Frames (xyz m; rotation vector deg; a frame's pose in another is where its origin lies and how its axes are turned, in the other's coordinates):
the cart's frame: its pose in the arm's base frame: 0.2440 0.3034 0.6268 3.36 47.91 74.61
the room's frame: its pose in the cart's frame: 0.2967 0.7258 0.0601 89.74 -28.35 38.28
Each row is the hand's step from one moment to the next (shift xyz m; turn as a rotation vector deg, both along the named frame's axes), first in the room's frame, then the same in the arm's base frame.
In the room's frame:
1: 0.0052 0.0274 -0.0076 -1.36 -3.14 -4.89
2: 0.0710 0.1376 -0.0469 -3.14 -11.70 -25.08
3: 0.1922 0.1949 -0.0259 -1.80 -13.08 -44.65
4: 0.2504 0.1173 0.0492 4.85 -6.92 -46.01
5: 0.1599 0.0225 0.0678 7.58 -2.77 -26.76
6: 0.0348 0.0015 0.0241 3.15 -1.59 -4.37
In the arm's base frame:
1: 0.0093 -0.0020 0.0273 -5.93 0.71 0.01
2: 0.0548 0.0337 0.1484 -26.90 5.88 4.18
3: 0.1413 0.1245 0.2003 -42.77 11.62 14.28
4: 0.1829 0.1866 0.1030 -38.54 16.20 20.99
5: 0.1199 0.1276 0.0026 -20.17 13.46 13.90
6: 0.0319 0.0269 -0.0075 -3.20 4.32 1.61

